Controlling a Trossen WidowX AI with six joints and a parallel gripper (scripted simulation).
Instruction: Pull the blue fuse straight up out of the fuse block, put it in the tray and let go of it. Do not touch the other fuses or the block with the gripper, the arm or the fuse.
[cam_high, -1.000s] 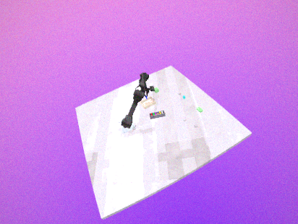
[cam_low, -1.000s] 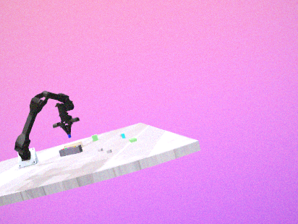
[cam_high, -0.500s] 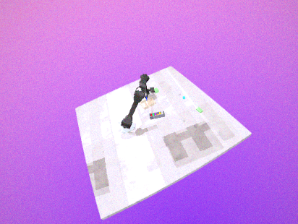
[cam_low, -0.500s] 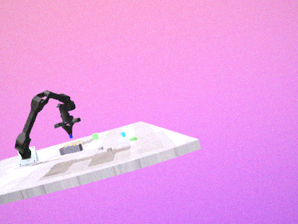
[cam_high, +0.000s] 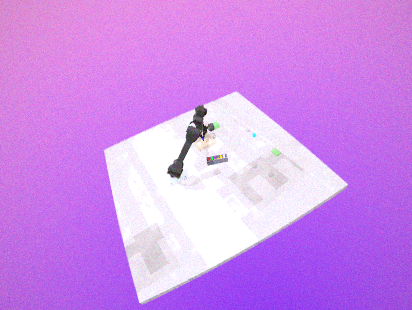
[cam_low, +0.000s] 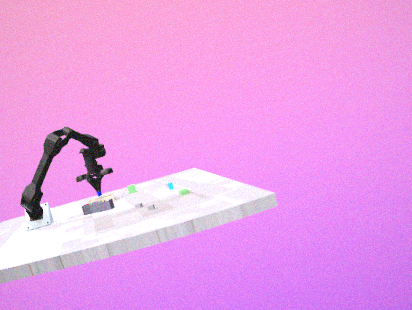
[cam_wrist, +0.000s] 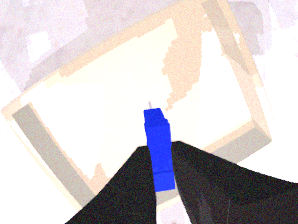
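Now: the blue fuse 1 cm below my gripper tip. Round my gripper tip: green fuse 20 cm to the right, 3 cm below, 2 cm behind; red fuse 20 cm to the right, 4 cm behind, 3 cm below; purple fuse 21 cm to the right, 3 cm below.
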